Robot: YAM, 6 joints.
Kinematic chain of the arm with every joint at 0, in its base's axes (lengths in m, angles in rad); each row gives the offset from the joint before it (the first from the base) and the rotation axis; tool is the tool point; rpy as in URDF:
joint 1: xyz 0 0 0.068 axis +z
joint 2: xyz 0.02 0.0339 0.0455 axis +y
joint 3: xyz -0.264 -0.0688 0 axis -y
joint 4: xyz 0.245 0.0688 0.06 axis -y
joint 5: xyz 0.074 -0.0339 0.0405 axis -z
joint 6: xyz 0.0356 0 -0.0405 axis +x
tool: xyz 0 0 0 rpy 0 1.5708 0
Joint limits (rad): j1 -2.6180..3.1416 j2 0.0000..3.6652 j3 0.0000..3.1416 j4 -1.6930..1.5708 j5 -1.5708..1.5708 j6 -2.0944..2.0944
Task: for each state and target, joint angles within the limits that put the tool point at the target. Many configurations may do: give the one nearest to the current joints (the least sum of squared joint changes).
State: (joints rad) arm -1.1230 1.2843 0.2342 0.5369 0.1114 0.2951
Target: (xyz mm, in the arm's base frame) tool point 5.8 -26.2 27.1
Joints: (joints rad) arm -1.1667 1.7608 0.0000 -0.3496 0.1401 0.2951
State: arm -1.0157 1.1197 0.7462 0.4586 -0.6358 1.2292
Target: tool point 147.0 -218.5 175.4
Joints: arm -1.0570 1.3713 0.5018 0.3804 -0.6181 1.2292
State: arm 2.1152 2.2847 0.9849 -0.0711 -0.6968 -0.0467
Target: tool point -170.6 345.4 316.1
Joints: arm 1.9686 1.6427 1.2987 -0.0060 -0.7193 -0.0467
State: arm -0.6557 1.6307 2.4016 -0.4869 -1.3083 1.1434
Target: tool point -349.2 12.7 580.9
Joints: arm 0.0584 0.8386 2.9076 -0.2482 -1.1898 1.1434
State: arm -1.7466 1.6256 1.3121 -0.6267 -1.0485 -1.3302
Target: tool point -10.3 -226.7 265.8
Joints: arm -1.7541 1.2528 0.9552 -0.8732 -1.0675 -1.3302
